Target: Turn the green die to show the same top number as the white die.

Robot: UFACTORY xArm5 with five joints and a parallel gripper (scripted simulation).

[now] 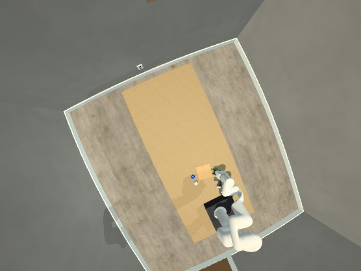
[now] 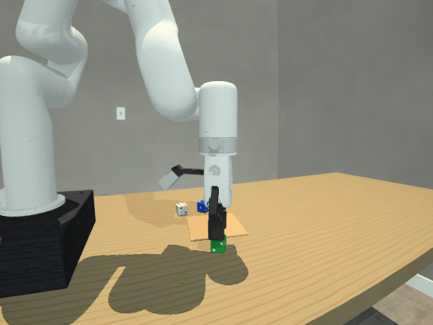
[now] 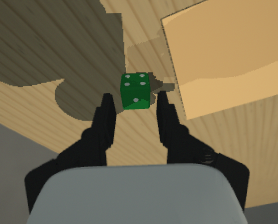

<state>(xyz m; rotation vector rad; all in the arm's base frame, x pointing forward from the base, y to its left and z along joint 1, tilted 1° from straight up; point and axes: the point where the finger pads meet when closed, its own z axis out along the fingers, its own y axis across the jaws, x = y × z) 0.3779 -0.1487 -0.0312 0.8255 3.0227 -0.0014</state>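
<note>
Now: the green die 4 cm below my hand. The rest, counted from my hand: blue die: 5 cm ahead, 23 cm to the left, 4 cm below; then tan mat: 4 cm ahead, 11 cm to the left, 5 cm below; then white die: 2 cm behind, 24 cm to the left, 4 cm below.
</note>
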